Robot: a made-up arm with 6 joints. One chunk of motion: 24 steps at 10 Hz.
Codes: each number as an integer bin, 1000 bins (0 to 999) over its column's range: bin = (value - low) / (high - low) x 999, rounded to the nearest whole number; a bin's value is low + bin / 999 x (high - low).
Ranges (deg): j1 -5..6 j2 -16..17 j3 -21..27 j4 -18..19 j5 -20..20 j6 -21..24
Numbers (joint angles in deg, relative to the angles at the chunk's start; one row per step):
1: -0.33 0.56 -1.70 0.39 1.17 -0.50
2: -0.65 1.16 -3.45 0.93 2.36 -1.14
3: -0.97 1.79 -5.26 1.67 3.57 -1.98
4: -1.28 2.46 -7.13 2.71 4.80 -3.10
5: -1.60 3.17 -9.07 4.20 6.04 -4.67
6: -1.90 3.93 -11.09 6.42 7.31 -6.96
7: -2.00 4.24 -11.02 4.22 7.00 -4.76
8: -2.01 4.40 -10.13 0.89 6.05 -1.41
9: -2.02 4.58 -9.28 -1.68 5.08 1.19
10: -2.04 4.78 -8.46 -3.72 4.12 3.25
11: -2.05 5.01 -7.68 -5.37 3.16 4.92
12: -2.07 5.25 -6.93 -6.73 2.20 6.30
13: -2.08 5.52 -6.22 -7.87 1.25 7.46
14: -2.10 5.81 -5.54 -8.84 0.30 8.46
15: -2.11 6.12 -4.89 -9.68 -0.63 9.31
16: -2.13 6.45 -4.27 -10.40 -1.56 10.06
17: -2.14 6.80 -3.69 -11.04 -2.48 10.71
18: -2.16 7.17 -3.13 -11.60 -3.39 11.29
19: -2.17 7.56 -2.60 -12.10 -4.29 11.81
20: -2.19 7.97 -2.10 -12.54 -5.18 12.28
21: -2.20 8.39 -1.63 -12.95 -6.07 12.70
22: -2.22 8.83 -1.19 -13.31 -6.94 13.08
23: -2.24 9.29 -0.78 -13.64 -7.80 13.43
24: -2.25 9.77 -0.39 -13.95 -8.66 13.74
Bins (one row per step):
1: 424 501 402 497 529 455
2: 395 519 365 511 558 441
3: 366 539 328 531 589 422
4: 338 559 289 559 619 397
5: 309 580 248 599 650 363
6: 282 603 206 659 682 312
7: 272 613 208 600 674 361
8: 272 618 226 510 651 435
9: 271 623 244 441 626 493
10: 269 629 261 386 602 538
11: 268 636 277 341 578 575
12: 266 643 293 304 554 606
13: 265 651 308 274 531 632
14: 263 660 322 247 507 654
15: 262 670 335 225 484 673
16: 261 680 348 205 461 690
17: 260 690 360 188 438 704
18: 258 701 372 173 415 717
19: 257 713 383 159 392 728
20: 255 726 393 147 370 739
21: 254 738 403 136 348 748
22: 252 752 412 127 326 757
23: 251 766 421 118 305 764
24: 250 780 429 109 283 771

